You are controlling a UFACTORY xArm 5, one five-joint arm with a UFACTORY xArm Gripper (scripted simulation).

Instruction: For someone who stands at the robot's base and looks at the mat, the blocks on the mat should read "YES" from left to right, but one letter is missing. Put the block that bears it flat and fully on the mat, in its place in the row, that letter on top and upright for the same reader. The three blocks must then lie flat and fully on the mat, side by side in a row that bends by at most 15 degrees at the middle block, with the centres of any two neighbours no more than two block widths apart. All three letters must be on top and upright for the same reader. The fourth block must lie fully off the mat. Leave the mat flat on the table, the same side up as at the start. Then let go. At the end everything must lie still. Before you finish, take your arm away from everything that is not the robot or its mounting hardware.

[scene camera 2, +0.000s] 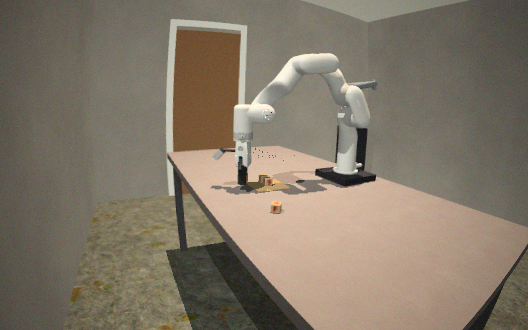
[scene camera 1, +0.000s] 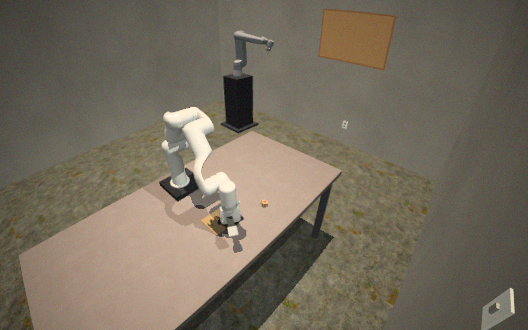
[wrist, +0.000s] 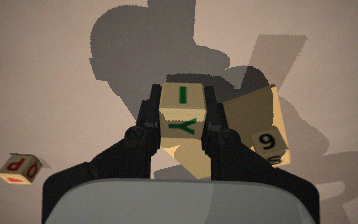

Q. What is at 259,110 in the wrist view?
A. A tan mat.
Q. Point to a tan letter block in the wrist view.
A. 182,111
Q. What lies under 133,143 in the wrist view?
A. My gripper.
